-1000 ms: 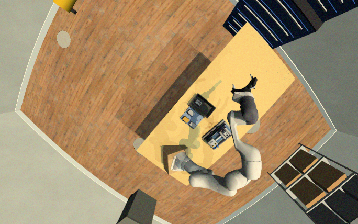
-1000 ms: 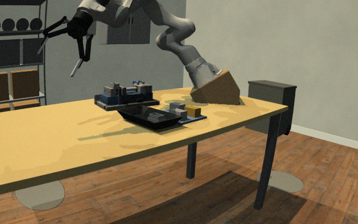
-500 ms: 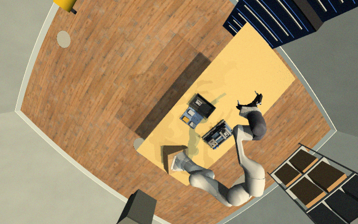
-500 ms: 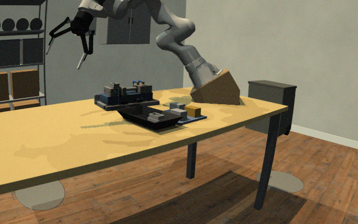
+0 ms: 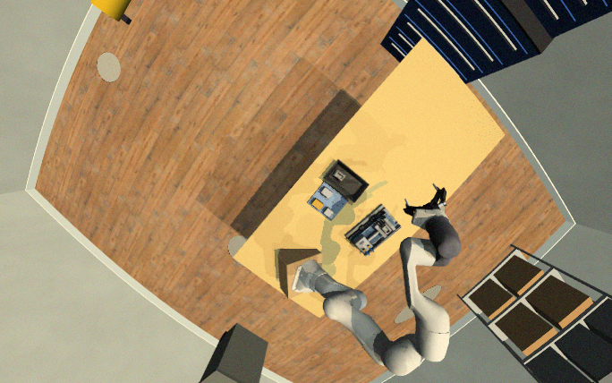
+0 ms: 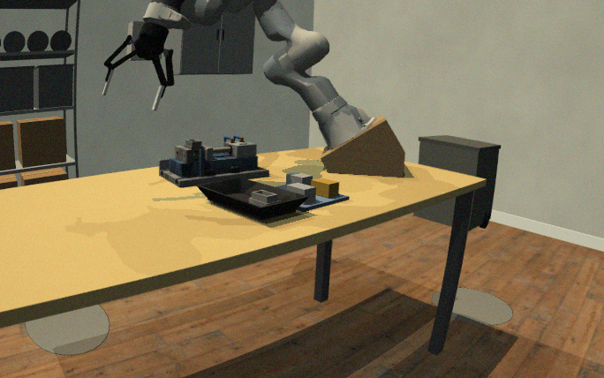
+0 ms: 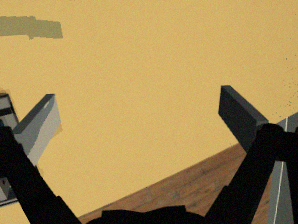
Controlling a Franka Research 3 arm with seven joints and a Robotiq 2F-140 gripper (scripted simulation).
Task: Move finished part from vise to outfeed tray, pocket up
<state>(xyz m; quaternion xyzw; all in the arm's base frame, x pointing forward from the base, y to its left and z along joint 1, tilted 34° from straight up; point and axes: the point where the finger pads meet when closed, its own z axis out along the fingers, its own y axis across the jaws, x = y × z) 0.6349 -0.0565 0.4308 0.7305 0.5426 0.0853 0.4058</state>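
My gripper is now 32 cm past the vise and 21 cm above it. Round my hand: yellow block: 39 cm to the left, 32 cm behind, 23 cm below.
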